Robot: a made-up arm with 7 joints. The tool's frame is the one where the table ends. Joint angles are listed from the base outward.
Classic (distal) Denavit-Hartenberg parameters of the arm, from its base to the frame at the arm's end. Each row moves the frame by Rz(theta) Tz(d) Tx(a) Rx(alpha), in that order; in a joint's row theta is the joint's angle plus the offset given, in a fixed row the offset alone. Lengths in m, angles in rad.
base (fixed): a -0.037; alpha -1.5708; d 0.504; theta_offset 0
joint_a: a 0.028; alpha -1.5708; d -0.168; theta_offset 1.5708
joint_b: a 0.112; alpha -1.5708; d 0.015; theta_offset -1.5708
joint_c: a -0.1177; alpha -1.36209; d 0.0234; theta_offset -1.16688
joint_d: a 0.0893; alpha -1.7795; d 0.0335; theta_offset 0
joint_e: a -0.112; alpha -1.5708; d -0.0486; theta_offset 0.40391
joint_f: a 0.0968; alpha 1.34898; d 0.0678; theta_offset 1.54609
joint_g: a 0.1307; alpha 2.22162; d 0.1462; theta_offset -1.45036
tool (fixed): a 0; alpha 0; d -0.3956; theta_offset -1.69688
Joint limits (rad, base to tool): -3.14..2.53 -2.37..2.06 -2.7..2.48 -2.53..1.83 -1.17..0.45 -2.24..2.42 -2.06..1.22
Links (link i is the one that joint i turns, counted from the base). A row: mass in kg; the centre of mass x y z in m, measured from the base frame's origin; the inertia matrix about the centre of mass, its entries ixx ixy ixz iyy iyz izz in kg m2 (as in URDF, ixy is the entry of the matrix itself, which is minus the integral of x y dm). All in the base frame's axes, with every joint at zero. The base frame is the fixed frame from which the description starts. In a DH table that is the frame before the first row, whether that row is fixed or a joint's. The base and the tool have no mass.
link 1: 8.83; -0.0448 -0.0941 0.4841; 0.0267 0 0 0.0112 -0.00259 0.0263
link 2: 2.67; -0.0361 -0.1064 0.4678; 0.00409 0.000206 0 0.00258 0 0.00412
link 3: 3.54; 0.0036 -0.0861 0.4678; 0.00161 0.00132 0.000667 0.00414 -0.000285 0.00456
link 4: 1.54; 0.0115 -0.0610 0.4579; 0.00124 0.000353 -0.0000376 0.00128 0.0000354 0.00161
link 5: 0.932; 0.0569 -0.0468 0.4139; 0.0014 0 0.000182 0.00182 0 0.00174
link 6: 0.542; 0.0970 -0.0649 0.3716; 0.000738 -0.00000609 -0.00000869 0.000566 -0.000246 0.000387
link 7: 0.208; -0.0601 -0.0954 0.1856; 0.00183 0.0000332 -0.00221 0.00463 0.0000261 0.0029
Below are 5 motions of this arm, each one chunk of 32 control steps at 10 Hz.
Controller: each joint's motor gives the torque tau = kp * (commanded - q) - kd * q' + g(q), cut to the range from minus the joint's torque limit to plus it. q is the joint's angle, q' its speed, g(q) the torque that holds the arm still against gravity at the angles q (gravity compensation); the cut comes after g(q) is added. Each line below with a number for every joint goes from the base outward.
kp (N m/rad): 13 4.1 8 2.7 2.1 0.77 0.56
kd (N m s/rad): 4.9 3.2 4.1 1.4 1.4 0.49 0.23
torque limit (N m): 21 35 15 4.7 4.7 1.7 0.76
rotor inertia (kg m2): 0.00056 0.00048 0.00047 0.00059 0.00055 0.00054 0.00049
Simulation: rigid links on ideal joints. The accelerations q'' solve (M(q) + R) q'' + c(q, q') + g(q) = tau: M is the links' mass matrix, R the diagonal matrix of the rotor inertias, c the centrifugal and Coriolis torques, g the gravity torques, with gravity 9.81 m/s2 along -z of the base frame. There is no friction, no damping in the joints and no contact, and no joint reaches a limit. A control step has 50 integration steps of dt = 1/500 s. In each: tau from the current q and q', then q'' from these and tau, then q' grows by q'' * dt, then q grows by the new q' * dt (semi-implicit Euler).
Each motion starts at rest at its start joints. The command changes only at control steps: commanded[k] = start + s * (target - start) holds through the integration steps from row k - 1 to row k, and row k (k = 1, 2, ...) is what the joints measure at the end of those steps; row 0 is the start. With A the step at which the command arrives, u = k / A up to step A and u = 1 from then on. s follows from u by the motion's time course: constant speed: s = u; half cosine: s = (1 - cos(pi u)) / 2; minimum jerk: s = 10 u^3 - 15 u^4 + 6 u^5; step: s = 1 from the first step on.
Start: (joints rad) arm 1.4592 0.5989 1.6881 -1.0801 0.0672 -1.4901 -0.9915
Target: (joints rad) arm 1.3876 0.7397 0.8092 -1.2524 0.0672 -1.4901 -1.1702
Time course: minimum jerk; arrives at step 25
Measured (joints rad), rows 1 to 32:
1: 1.4592 0.5989 1.6880 -1.0801 0.0672 -1.4901 -0.9915
2: 1.4592 0.5990 1.6874 -1.0802 0.0671 -1.4901 -0.9918
3: 1.4590 0.5991 1.6855 -1.0806 0.0670 -1.4902 -0.9924
4: 1.4586 0.5995 1.6813 -1.0815 0.0667 -1.4904 -0.9937
5: 1.4580 0.6003 1.6739 -1.0829 0.0664 -1.4906 -0.9958
6: 1.4569 0.6015 1.6624 -1.0852 0.0660 -1.4908 -0.9989
7: 1.4554 0.6033 1.6461 -1.0884 0.0656 -1.4911 -1.0032
8: 1.4534 0.6058 1.6245 -1.0926 0.0652 -1.4913 -1.0086
9: 1.4508 0.6090 1.5973 -1.0979 0.0648 -1.4916 -1.0153
10: 1.4478 0.6130 1.5646 -1.1043 0.0645 -1.4918 -1.0231
11: 1.4443 0.6178 1.5265 -1.1118 0.0643 -1.4920 -1.0319
12: 1.4403 0.6233 1.4836 -1.1202 0.0642 -1.4920 -1.0416
13: 1.4360 0.6294 1.4365 -1.1294 0.0641 -1.4921 -1.0521
14: 1.4313 0.6362 1.3861 -1.1393 0.0643 -1.4920 -1.0630
15: 1.4265 0.6433 1.3335 -1.1497 0.0645 -1.4918 -1.0742
16: 1.4217 0.6508 1.2796 -1.1603 0.0648 -1.4916 -1.0854
17: 1.4168 0.6585 1.2257 -1.1709 0.0652 -1.4913 -1.0964
18: 1.4122 0.6661 1.1730 -1.1812 0.0657 -1.4910 -1.1069
19: 1.4078 0.6736 1.1225 -1.1911 0.0663 -1.4906 -1.1168
20: 1.4038 0.6807 1.0754 -1.2004 0.0669 -1.4902 -1.1257
21: 1.4002 0.6874 1.0325 -1.2088 0.0675 -1.4898 -1.1337
22: 1.3971 0.6936 0.9943 -1.2163 0.0680 -1.4894 -1.1405
23: 1.3946 0.6991 0.9614 -1.2228 0.0686 -1.4890 -1.1461
24: 1.3926 0.7040 0.9337 -1.2282 0.0690 -1.4887 -1.1507
25: 1.3911 0.7084 0.9109 -1.2327 0.0693 -1.4885 -1.1544
26: 1.3901 0.7122 0.8923 -1.2363 0.0695 -1.4883 -1.1573
27: 1.3893 0.7155 0.8771 -1.2393 0.0696 -1.4883 -1.1597
28: 1.3887 0.7184 0.8647 -1.2417 0.0696 -1.4883 -1.1616
29: 1.3884 0.7210 0.8545 -1.2437 0.0695 -1.4883 -1.1632
30: 1.3881 0.7232 0.8462 -1.2453 0.0694 -1.4884 -1.1645
31: 1.3879 0.7252 0.8394 -1.2466 0.0693 -1.4885 -1.1655
32: 1.3878 0.7270 0.8339 -1.2477 0.0691 -1.4886 -1.1664

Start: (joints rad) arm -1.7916 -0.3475 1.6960 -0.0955 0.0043 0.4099 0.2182
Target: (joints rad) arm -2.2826 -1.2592 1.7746 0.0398 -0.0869 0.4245 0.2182
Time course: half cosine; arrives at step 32
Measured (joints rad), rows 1 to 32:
1: -1.7919 -0.3477 1.6960 -0.0955 0.0043 0.4100 0.2183
2: -1.7928 -0.3486 1.6962 -0.0955 0.0041 0.4104 0.2187
3: -1.7949 -0.3506 1.6965 -0.0954 0.0039 0.4110 0.2191
4: -1.7984 -0.3541 1.6970 -0.0951 0.0034 0.4117 0.2196
5: -1.8034 -0.3595 1.6977 -0.0944 0.0028 0.4126 0.2202
6: -1.8102 -0.3668 1.6986 -0.0933 0.0019 0.4136 0.2206
7: -1.8187 -0.3765 1.6998 -0.0918 0.0009 0.4147 0.2210
8: -1.8291 -0.3886 1.7012 -0.0898 -0.0005 0.4157 0.2213
9: -1.8412 -0.4032 1.7029 -0.0872 -0.0021 0.4167 0.2215
10: -1.8550 -0.4204 1.7048 -0.0842 -0.0040 0.4177 0.2216
11: -1.8705 -0.4401 1.7069 -0.0807 -0.0061 0.4187 0.2216
12: -1.8874 -0.4623 1.7093 -0.0768 -0.0085 0.4195 0.2214
13: -1.9057 -0.4869 1.7119 -0.0723 -0.0111 0.4203 0.2212
14: -1.9252 -0.5138 1.7146 -0.0675 -0.0140 0.4210 0.2209
15: -1.9458 -0.5429 1.7176 -0.0623 -0.0170 0.4216 0.2205
16: -1.9672 -0.5738 1.7207 -0.0567 -0.0203 0.4222 0.2200
17: -1.9892 -0.6065 1.7239 -0.0509 -0.0237 0.4226 0.2194
18: -2.0117 -0.6406 1.7272 -0.0448 -0.0273 0.4229 0.2189
19: -2.0344 -0.6759 1.7306 -0.0386 -0.0309 0.4231 0.2183
20: -2.0571 -0.7120 1.7340 -0.0322 -0.0346 0.4232 0.2177
21: -2.0796 -0.7488 1.7375 -0.0258 -0.0384 0.4232 0.2171
22: -2.1017 -0.7858 1.7409 -0.0195 -0.0422 0.4231 0.2165
23: -2.1232 -0.8227 1.7442 -0.0132 -0.0460 0.4229 0.2160
24: -2.1438 -0.8592 1.7475 -0.0071 -0.0497 0.4227 0.2156
25: -2.1633 -0.8951 1.7506 -0.0011 -0.0533 0.4223 0.2152
26: -2.1816 -0.9299 1.7536 0.0045 -0.0569 0.4218 0.2149
27: -2.1986 -0.9633 1.7565 0.0099 -0.0602 0.4213 0.2147
28: -2.2140 -0.9951 1.7591 0.0149 -0.0634 0.4208 0.2146
29: -2.2276 -1.0249 1.7615 0.0194 -0.0664 0.4202 0.2146
30: -2.2395 -1.0525 1.7636 0.0235 -0.0692 0.4196 0.2147
31: -2.2493 -1.0776 1.7655 0.0271 -0.0717 0.4189 0.2148
32: -2.2572 -1.1000 1.7671 0.0301 -0.0739 0.4183 0.2149

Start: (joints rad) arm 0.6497 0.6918 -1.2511 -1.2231 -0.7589 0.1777 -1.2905
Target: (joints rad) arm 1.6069 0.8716 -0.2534 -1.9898 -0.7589 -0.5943 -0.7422
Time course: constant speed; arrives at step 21
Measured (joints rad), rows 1 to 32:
1: 0.6578 0.6915 -1.2417 -1.2304 -0.7589 0.1728 -1.2849
2: 0.6746 0.6918 -1.2254 -1.2431 -0.7590 0.1641 -1.2740
3: 0.6987 0.6931 -1.2039 -1.2600 -0.7591 0.1515 -1.2595
4: 0.7283 0.6956 -1.1780 -1.2802 -0.7591 0.1352 -1.2425
5: 0.7621 0.6990 -1.1485 -1.3031 -0.7591 0.1157 -1.2237
6: 0.7990 0.7034 -1.1161 -1.3282 -0.7590 0.0935 -1.2034
7: 0.8383 0.7085 -1.0810 -1.3553 -0.7590 0.0691 -1.1819
8: 0.8791 0.7142 -1.0439 -1.3839 -0.7589 0.0427 -1.1596
9: 0.9212 0.7204 -1.0049 -1.4138 -0.7589 0.0148 -1.1364
10: 0.9642 0.7271 -0.9645 -1.4448 -0.7589 -0.0145 -1.1127
11: 1.0079 0.7340 -0.9228 -1.4767 -0.7590 -0.0449 -1.0885
12: 1.0521 0.7413 -0.8801 -1.5094 -0.7590 -0.0763 -1.0639
13: 1.0966 0.7488 -0.8366 -1.5428 -0.7590 -0.1085 -1.0390
14: 1.1414 0.7565 -0.7924 -1.5766 -0.7591 -0.1413 -1.0138
15: 1.1864 0.7643 -0.7476 -1.6109 -0.7592 -0.1748 -0.9885
16: 1.2316 0.7723 -0.7023 -1.6455 -0.7592 -0.2087 -0.9630
17: 1.2769 0.7804 -0.6566 -1.6805 -0.7593 -0.2431 -0.9374
18: 1.3223 0.7885 -0.6106 -1.7156 -0.7593 -0.2779 -0.9116
19: 1.3677 0.7968 -0.5644 -1.7510 -0.7594 -0.3129 -0.8859
20: 1.4133 0.8051 -0.5179 -1.7865 -0.7594 -0.3483 -0.8600
21: 1.4588 0.8135 -0.4713 -1.8222 -0.7595 -0.3839 -0.8342
22: 1.4962 0.8224 -0.4327 -1.8498 -0.7594 -0.4160 -0.8146
23: 1.5248 0.8302 -0.4009 -1.8723 -0.7592 -0.4445 -0.8004
24: 1.5461 0.8367 -0.3747 -1.8912 -0.7591 -0.4688 -0.7892
25: 1.5618 0.8420 -0.3530 -1.9072 -0.7591 -0.4890 -0.7802
26: 1.5734 0.8465 -0.3351 -1.9207 -0.7591 -0.5057 -0.7727
27: 1.5819 0.8502 -0.3203 -1.9322 -0.7591 -0.5196 -0.7666
28: 1.5882 0.8533 -0.3081 -1.9418 -0.7591 -0.5312 -0.7615
29: 1.5929 0.8559 -0.2981 -1.9499 -0.7591 -0.5409 -0.7575
30: 1.5963 0.8581 -0.2900 -1.9567 -0.7591 -0.5491 -0.7542
31: 1.5989 0.8600 -0.2833 -1.9624 -0.7591 -0.5559 -0.7516
32: 1.6009 0.8616 -0.2778 -1.9671 -0.7590 -0.5617 -0.7495

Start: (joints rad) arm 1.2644 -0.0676 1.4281 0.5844 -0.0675 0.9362 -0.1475
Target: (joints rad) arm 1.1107 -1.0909 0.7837 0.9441 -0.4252 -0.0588 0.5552
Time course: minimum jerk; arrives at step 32
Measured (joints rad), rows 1 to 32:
1: 1.2644 -0.0676 1.4281 0.5844 -0.0675 0.9362 -0.1474
2: 1.2643 -0.0678 1.4278 0.5845 -0.0676 0.9361 -0.1471
3: 1.2641 -0.0685 1.4271 0.5847 -0.0680 0.9356 -0.1459
4: 1.2636 -0.0701 1.4256 0.5852 -0.0687 0.9343 -0.1435
5: 1.2628 -0.0730 1.4227 0.5862 -0.0700 0.9317 -0.1394
6: 1.2615 -0.0778 1.4183 0.5881 -0.0721 0.9273 -0.1331
7: 1.2596 -0.0848 1.4119 0.5909 -0.0751 0.9205 -0.1242
8: 1.2571 -0.0946 1.4031 0.5950 -0.0792 0.9107 -0.1125
9: 1.2539 -0.1075 1.3919 0.6004 -0.0845 0.8976 -0.0978
10: 1.2499 -0.1238 1.3780 0.6073 -0.0910 0.8808 -0.0800
11: 1.2453 -0.1437 1.3613 0.6158 -0.0988 0.8600 -0.0591
12: 1.2399 -0.1673 1.3419 0.6258 -0.1080 0.8352 -0.0351
13: 1.2338 -0.1946 1.3199 0.6375 -0.1184 0.8063 -0.0084
14: 1.2271 -0.2255 1.2954 0.6507 -0.1302 0.7734 0.0208
15: 1.2199 -0.2599 1.2686 0.6654 -0.1431 0.7367 0.0523
16: 1.2122 -0.2974 1.2398 0.6814 -0.1570 0.6966 0.0855
17: 1.2042 -0.3378 1.2094 0.6985 -0.1719 0.6534 0.1202
18: 1.1960 -0.3806 1.1778 0.7164 -0.1876 0.6077 0.1557
19: 1.1877 -0.4252 1.1454 0.7351 -0.2040 0.5599 0.1917
20: 1.1795 -0.4713 1.1127 0.7542 -0.2207 0.5107 0.2277
21: 1.1714 -0.5181 1.0800 0.7734 -0.2377 0.4608 0.2633
22: 1.1636 -0.5652 1.0479 0.7924 -0.2547 0.4109 0.2979
23: 1.1562 -0.6118 1.0169 0.8110 -0.2714 0.3617 0.3313
24: 1.1493 -0.6573 0.9872 0.8289 -0.2878 0.3138 0.3629
25: 1.1429 -0.7012 0.9593 0.8458 -0.3034 0.2680 0.3924
26: 1.1372 -0.7430 0.9335 0.8615 -0.3182 0.2248 0.4195
27: 1.1321 -0.7822 0.9102 0.8758 -0.3320 0.1847 0.4439
28: 1.1277 -0.8185 0.8893 0.8885 -0.3445 0.1483 0.4654
29: 1.1240 -0.8515 0.8712 0.8997 -0.3558 0.1156 0.4838
30: 1.1210 -0.8811 0.8556 0.9091 -0.3657 0.0870 0.4992
31: 1.1186 -0.9073 0.8427 0.9170 -0.3744 0.0624 0.5117
32: 1.1168 -0.9304 0.8320 0.9233 -0.3818 0.0416 0.5216

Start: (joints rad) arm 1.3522 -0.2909 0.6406 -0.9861 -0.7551 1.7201 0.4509
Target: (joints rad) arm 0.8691 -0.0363 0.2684 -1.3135 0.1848 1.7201 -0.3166
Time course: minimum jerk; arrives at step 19
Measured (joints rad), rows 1 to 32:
1: 1.3521 -0.2909 0.6406 -0.9861 -0.7550 1.7201 0.4508
2: 1.3511 -0.2907 0.6402 -0.9864 -0.7544 1.7199 0.4502
3: 1.3482 -0.2900 0.6390 -0.9873 -0.7522 1.7195 0.4477
4: 1.3422 -0.2886 0.6362 -0.9896 -0.7467 1.7187 0.4415
5: 1.3319 -0.2860 0.6309 -0.9938 -0.7364 1.7174 0.4297
6: 1.3167 -0.2818 0.6225 -1.0007 -0.7197 1.7157 0.4106
7: 1.2961 -0.2758 0.6106 -1.0105 -0.6954 1.7134 0.3830
8: 1.2702 -0.2678 0.5948 -1.0236 -0.6627 1.7106 0.3463
9: 1.2395 -0.2578 0.5753 -1.0399 -0.6215 1.7074 0.3006
10: 1.2047 -0.2458 0.5523 -1.0593 -0.5723 1.7041 0.2470
11: 1.1670 -0.2320 0.5266 -1.0812 -0.5162 1.7013 0.1872
12: 1.1277 -0.2169 0.4989 -1.1051 -0.4546 1.6995 0.1235
13: 1.0882 -0.2008 0.4702 -1.1304 -0.3896 1.6994 0.0587
14: 1.0500 -0.1844 0.4415 -1.1561 -0.3236 1.7012 -0.0042
15: 1.0145 -0.1682 0.4139 -1.1813 -0.2589 1.7048 -0.0626
16: 0.9829 -0.1528 0.3883 -1.2049 -0.1978 1.7097 -0.1144
17: 0.9561 -0.1386 0.3656 -1.2260 -0.1422 1.7154 -0.1582
18: 0.9346 -0.1260 0.3462 -1.2441 -0.0932 1.7208 -0.1937
19: 0.9181 -0.1149 0.3303 -1.2588 -0.0511 1.7254 -0.2215
20: 0.9057 -0.1053 0.3175 -1.2705 -0.0155 1.7287 -0.2429
21: 0.8964 -0.0968 0.3073 -1.2796 0.0146 1.7306 -0.2596
22: 0.8895 -0.0894 0.2993 -1.2867 0.0401 1.7314 -0.2726
23: 0.8844 -0.0829 0.2929 -1.2922 0.0617 1.7316 -0.2828
24: 0.8806 -0.0772 0.2878 -1.2965 0.0800 1.7312 -0.2907
25: 0.8778 -0.0722 0.2838 -1.2999 0.0956 1.7305 -0.2969
26: 0.8757 -0.0678 0.2806 -1.3026 0.1089 1.7297 -0.3017
27: 0.8741 -0.0639 0.2781 -1.3048 0.1202 1.7288 -0.3055
28: 0.8729 -0.0605 0.2761 -1.3064 0.1297 1.7280 -0.3084
29: 0.8720 -0.0575 0.2745 -1.3078 0.1379 1.7271 -0.3106
30: 0.8713 -0.0548 0.2732 -1.3089 0.1448 1.7263 -0.3122
31: 0.8708 -0.0525 0.2722 -1.3097 0.1508 1.7255 -0.3135
32: 0.8704 -0.0505 0.2714 -1.3104 0.1558 1.7248 -0.3145

